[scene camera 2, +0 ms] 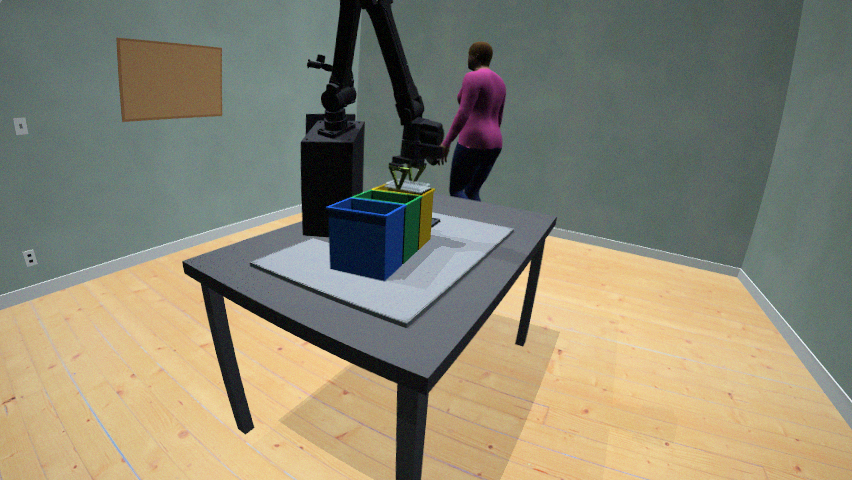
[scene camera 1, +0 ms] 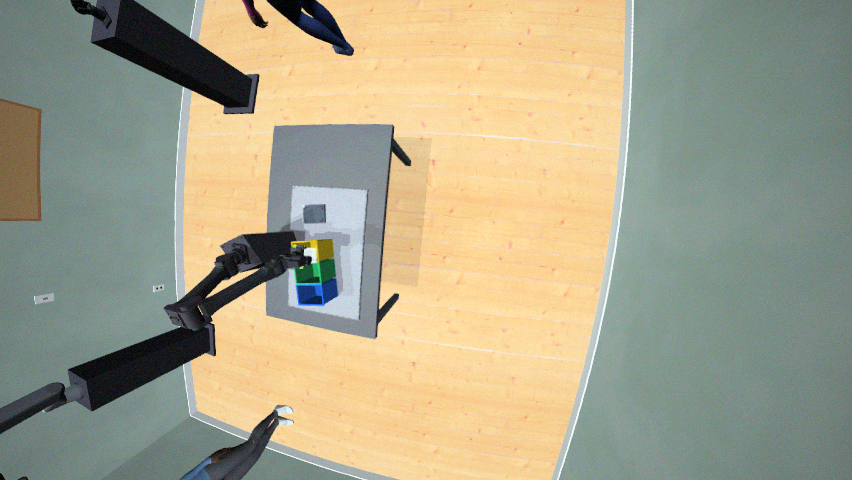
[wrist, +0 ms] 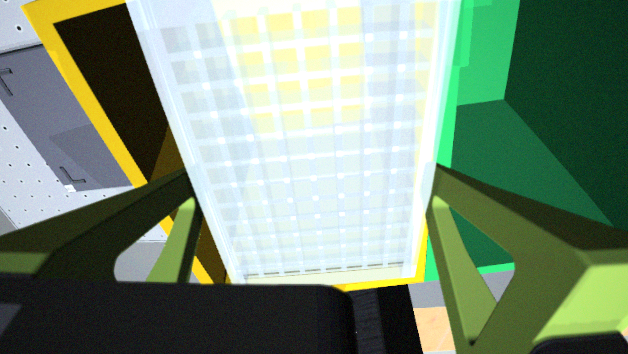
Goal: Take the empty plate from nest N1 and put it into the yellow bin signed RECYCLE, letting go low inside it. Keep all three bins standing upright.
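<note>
My gripper is shut on the clear gridded plate, one finger at each long side. The plate is about level with the top of the yellow bin and covers much of its mouth. A dark gap shows on its left in the wrist view. Its right edge lies close along the wall beside the green bin; whether it touches is unclear. The bins stand upright. The RECYCLE sign is unreadable. A grey nest holds no plate; its label does not show.
The blue bin stands against the green one, in one row. The bins and nest are on a pale perforated board on the grey table. Two people stand away from the table.
</note>
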